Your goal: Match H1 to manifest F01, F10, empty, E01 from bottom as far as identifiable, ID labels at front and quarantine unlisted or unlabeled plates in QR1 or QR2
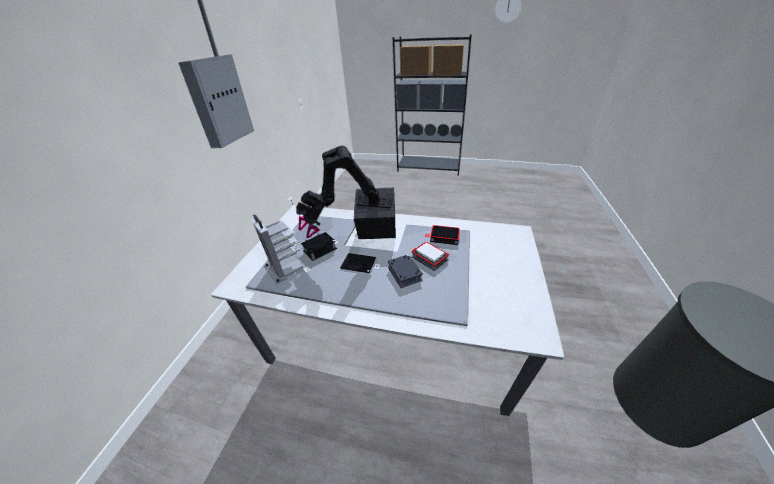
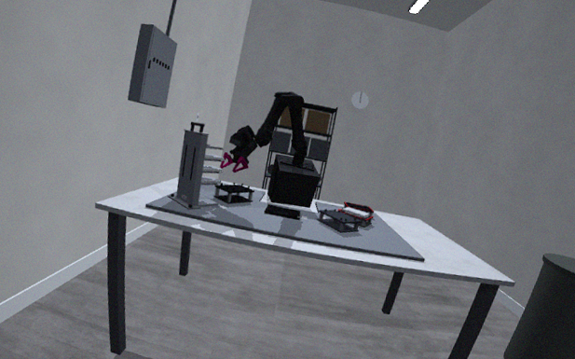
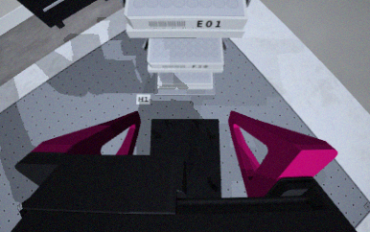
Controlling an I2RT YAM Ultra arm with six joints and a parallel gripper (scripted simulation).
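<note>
The black regrip nest lies 50 mm behind my hand, 40 mm to the left of it and 100 mm below it. Also, from my hand: H1 tag 120 mm ahead, 30 mm to the left, 160 mm below.
</note>
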